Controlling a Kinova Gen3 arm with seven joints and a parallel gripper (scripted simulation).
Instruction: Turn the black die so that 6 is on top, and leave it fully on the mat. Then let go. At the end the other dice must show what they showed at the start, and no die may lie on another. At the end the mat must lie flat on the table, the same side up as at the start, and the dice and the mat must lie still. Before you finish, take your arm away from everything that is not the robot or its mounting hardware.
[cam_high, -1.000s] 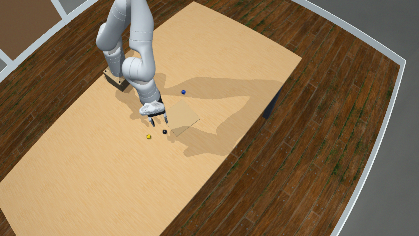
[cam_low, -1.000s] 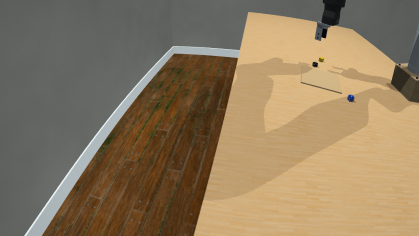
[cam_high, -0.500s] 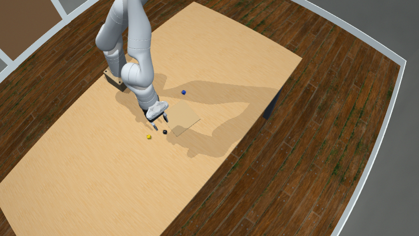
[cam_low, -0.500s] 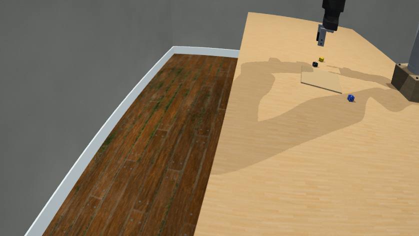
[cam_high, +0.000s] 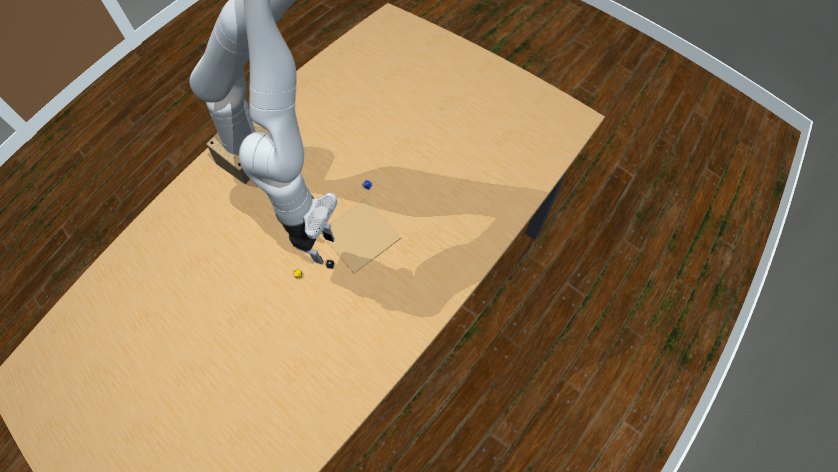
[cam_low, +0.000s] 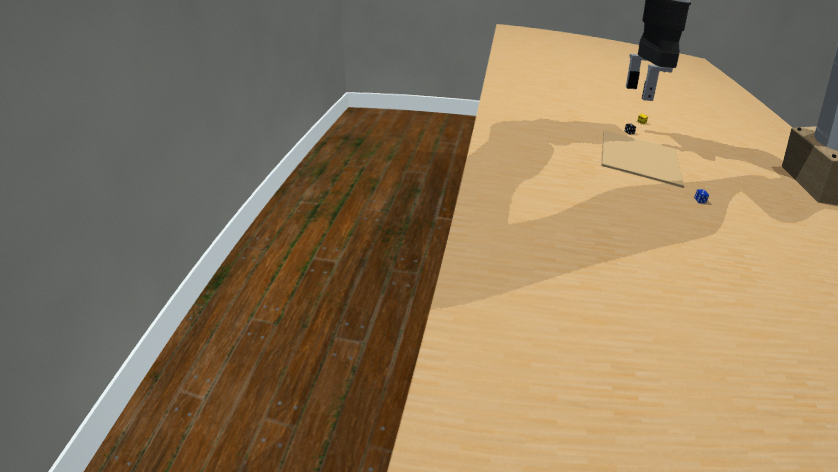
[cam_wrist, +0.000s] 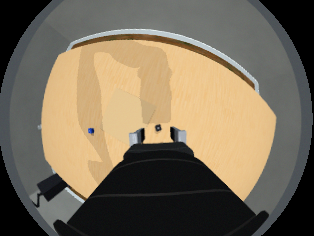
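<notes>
The black die lies 90 mm below my hand. Round my hand: blue die 80 mm behind, 210 mm to the left, 90 mm below; tan mat 100 mm to the left, 100 mm below; yellow die 40 mm behind, 70 mm to the right, 90 mm below.
</notes>
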